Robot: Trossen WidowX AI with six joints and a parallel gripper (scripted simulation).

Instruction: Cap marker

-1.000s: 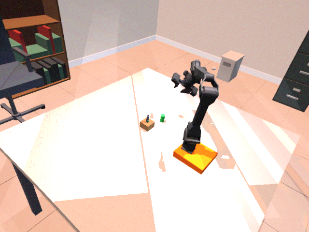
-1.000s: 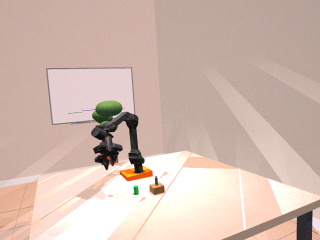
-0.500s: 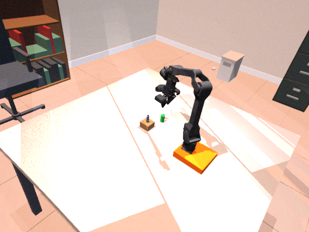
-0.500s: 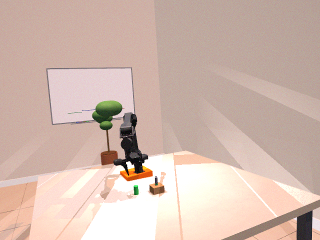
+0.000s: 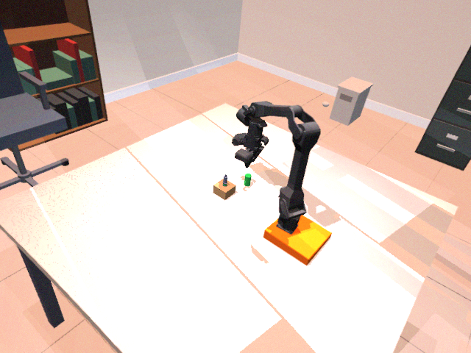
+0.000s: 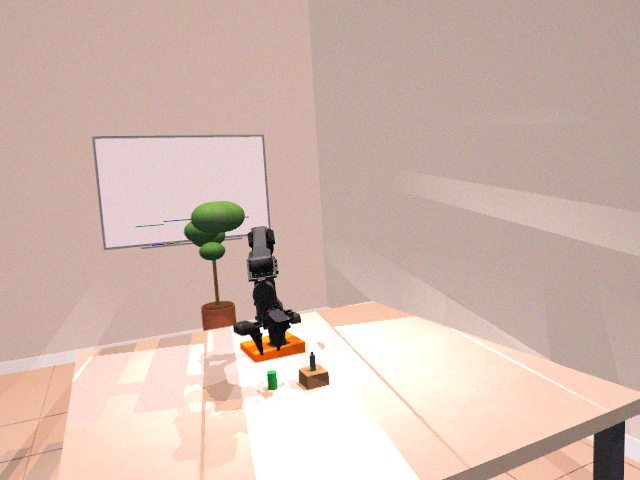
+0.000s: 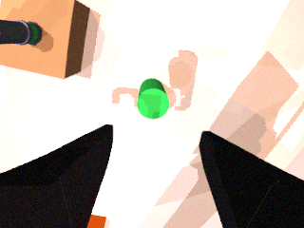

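Right now my gripper tip is 80 mm above the green cap. Round my gripper tip: tan holder block (110 mm to the left, 90 mm below, 40 mm ahead).
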